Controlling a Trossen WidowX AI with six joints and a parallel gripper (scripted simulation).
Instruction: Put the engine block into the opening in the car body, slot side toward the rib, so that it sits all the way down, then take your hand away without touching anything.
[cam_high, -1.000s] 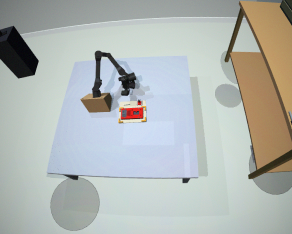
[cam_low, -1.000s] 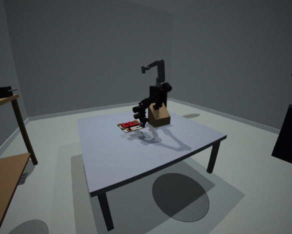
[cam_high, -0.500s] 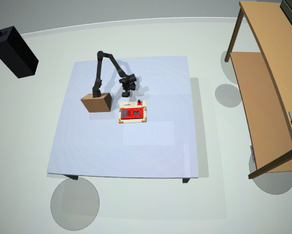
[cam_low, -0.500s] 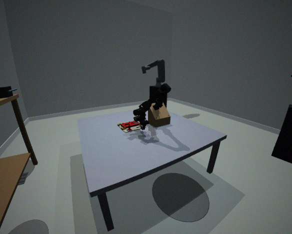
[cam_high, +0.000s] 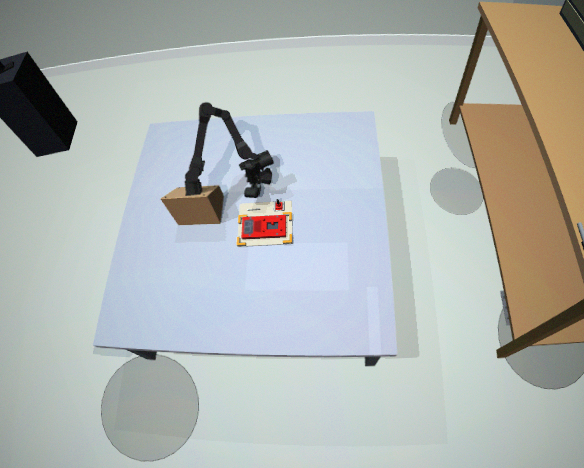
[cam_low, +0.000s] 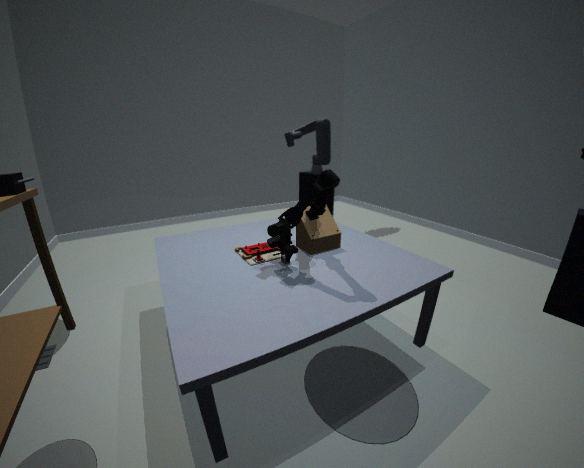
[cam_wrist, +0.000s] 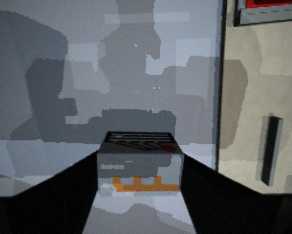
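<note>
My gripper tip is right at the engine block. The rest, counted from my gripper tip: cream base plate: 200 mm to the right, 30 mm ahead.
</note>
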